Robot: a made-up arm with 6 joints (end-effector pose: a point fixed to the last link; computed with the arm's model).
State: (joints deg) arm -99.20 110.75 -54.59 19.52 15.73 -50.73
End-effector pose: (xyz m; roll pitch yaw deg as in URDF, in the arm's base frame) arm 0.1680 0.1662 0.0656 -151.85 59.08 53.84
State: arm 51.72 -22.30 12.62 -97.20 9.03 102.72
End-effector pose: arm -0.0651 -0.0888 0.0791 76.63 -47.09 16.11
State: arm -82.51 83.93 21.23 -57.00 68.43 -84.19
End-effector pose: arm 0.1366 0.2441 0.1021 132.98 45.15 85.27
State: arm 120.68 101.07 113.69 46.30 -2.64 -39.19
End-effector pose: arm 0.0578 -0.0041 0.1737 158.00 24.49 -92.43
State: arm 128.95 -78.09 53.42 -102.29 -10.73 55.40
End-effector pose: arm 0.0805 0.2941 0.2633 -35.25 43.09 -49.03
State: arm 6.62 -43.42 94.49 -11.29 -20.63 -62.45
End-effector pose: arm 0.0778 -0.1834 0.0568 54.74 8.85 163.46
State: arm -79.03 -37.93 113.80 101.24 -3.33 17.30
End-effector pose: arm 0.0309 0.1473 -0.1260 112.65 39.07 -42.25
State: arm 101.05 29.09 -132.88 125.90 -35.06 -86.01
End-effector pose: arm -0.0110 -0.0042 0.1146 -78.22 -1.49 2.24
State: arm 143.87 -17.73 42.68 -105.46 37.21 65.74
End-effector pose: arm -0.0666 0.2189 0.1950 -49.01 4.03 -5.70
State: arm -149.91 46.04 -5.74 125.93 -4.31 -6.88
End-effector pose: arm 0.0501 0.2704 0.0872 -117.19 -28.28 -142.48
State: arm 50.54 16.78 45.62 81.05 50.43 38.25
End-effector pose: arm 0.0322 -0.0329 0.0919 122.00 23.61 -164.80
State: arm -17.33 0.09 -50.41 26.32 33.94 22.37
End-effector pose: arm -0.0201 0.0046 -0.0686 81.34 3.17 37.64
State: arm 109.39 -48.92 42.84 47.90 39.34 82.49
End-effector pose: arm 0.1198 0.1051 0.2396 -115.00 14.57 157.42
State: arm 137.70 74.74 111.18 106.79 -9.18 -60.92
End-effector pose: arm 0.0823 0.0840 0.1841 132.79 -46.53 -136.76
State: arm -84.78 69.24 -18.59 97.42 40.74 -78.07
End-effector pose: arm 0.0162 0.3054 -0.0020 18.79 -18.39 7.51
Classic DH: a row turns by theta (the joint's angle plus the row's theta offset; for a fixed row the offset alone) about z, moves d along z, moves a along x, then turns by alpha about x. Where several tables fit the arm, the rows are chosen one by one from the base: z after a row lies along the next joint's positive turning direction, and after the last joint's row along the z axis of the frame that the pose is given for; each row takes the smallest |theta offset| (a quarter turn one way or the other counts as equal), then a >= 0, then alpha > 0; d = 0 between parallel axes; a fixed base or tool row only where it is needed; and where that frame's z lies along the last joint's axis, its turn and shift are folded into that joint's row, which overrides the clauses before.
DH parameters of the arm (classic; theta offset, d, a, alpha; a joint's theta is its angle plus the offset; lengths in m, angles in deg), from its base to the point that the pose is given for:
base (fixed): 90 0.04 0.11 -90
joint 1: 27.42 -0.0677 -0.0527 -110.72
joint 2: 55.71 0.0888 -0.1024 -146.12
joint 3: 69.03 0 0.0316 0
joint 4: -21.44 -0.068 0.0068 -82.93
joint 5: 61.54 -0.0038 0.0197 152.86
joint 6: -54.29 -0.0966 -0.0386 57.05
tool (fixed): 102.61 0.0497 0 0

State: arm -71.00 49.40 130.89 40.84 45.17 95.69
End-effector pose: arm 0.0766 0.2053 -0.0551 42.29 -0.85 168.32
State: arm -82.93 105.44 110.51 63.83 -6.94 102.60
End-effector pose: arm 0.1809 0.2718 -0.0222 12.31 -58.22 -150.57
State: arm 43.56 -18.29 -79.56 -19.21 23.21 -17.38
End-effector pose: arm 0.0486 -0.0022 0.0467 -7.57 -1.43 -44.07
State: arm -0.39 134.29 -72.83 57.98 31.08 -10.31
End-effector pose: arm 0.1626 0.1276 -0.0301 92.28 -6.31 -75.82
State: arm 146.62 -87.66 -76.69 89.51 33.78 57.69
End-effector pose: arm 0.1936 0.2568 0.1637 -69.39 7.54 -146.98
